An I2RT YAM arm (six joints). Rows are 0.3 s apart.
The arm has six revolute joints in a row. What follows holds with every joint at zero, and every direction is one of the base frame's.
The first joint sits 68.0 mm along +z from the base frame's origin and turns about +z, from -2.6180 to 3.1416 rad.
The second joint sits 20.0 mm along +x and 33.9 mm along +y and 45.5 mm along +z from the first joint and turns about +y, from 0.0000 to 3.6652 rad.
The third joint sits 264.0 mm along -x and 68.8 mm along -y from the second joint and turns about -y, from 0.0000 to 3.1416 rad.
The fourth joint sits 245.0 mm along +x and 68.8 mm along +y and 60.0 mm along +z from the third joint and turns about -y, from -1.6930 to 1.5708 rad.
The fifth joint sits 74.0 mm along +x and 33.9 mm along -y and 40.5 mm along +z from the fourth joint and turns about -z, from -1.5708 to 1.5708 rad.
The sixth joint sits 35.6 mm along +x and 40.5 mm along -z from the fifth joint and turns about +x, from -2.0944 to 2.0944 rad.
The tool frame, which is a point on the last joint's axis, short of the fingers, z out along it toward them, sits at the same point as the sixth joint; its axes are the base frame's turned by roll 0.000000, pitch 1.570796 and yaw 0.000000 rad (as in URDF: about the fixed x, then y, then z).
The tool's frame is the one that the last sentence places.
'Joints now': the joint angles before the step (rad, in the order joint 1, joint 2, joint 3, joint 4, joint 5, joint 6). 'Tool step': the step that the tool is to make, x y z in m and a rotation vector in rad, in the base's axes. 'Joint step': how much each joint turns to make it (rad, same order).
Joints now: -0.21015, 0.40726, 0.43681, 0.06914, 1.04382, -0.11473
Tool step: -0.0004, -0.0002, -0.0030, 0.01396, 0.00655, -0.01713
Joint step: 0.00042, -0.00066, -0.00155, -0.02733, 0.01853, 0.02175
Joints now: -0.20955, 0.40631, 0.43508, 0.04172, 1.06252, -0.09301
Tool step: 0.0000, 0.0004, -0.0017, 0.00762, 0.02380, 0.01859
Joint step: 0.00071, -0.00291, 0.00455, -0.03845, -0.01771, 0.00706
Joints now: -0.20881, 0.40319, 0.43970, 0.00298, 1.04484, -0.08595
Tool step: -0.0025, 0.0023, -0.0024, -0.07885, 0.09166, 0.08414
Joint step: -0.00026, -0.04577, -0.03567, 0.05630, -0.09143, -0.16595
